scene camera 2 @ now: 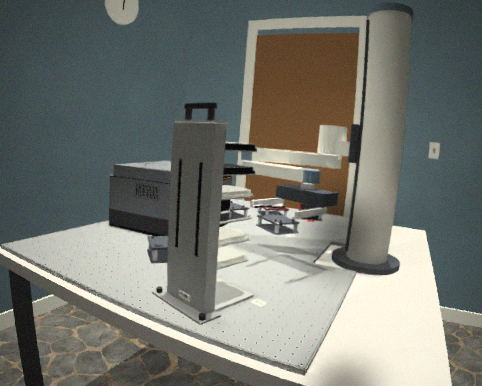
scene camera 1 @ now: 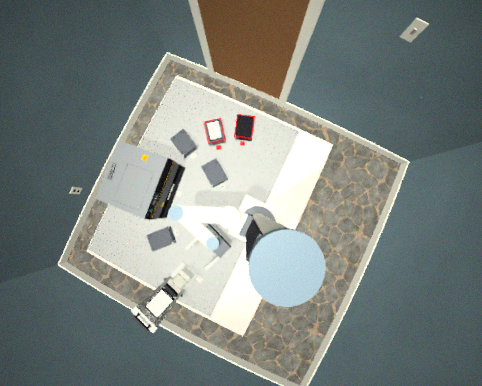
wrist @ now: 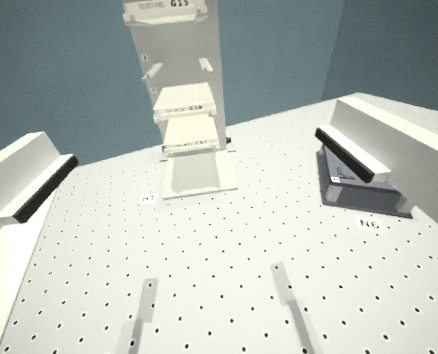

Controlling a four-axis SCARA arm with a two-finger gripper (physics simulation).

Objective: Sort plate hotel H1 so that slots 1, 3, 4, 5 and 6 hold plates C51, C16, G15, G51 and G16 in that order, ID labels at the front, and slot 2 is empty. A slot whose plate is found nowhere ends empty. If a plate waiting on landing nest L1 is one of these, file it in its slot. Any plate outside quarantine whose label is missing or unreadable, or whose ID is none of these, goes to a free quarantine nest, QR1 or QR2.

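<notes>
On scene camera 2 you'd find my gripper (scene camera 2: 272, 209) and a hotel H1 (scene camera 2: 193, 142). The wrist view has my gripper too (wrist: 194, 131), along with a plate C16 (wrist: 188, 100) and a plate C51 (wrist: 189, 133).
</notes>
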